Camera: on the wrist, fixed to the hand. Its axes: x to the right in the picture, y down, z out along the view.
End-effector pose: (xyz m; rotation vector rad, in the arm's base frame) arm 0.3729 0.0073 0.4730 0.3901 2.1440 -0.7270
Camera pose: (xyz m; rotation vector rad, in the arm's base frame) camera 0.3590 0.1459 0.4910 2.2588 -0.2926 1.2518
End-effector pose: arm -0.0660 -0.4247 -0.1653 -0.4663 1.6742 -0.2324
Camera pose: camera -0.1831 -0.3501 -0.1862 2.0901 0.7416 2.0306
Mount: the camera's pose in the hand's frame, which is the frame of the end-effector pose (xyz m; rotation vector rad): -0.0019 0.0953 -0.1031 -0.1937 0.1277 3.1065
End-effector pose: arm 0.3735 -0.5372 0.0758 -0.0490 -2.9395 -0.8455
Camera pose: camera 0.3877 -0.5113 0.2131 -2.5008 0.0583 -0.0603
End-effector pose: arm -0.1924 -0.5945 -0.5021 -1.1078 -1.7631 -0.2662
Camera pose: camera -0.0539 -0.6060 -0.4824 -2.2203 1.3869 1.2611
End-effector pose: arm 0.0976 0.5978 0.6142 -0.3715 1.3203 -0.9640
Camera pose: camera 0.0385 0.6834 0.5199 1.4100 0.5715 1.7470
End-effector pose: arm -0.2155 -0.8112 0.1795 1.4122 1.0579 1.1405
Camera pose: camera -0.3133 -0.8075 0.2802 -0.9744 1.4491 -1.3706
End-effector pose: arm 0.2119 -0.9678 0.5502 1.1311 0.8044 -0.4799
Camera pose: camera 0.2449 -0.8369 0.5890 0.9160 -1.2711 2.1324
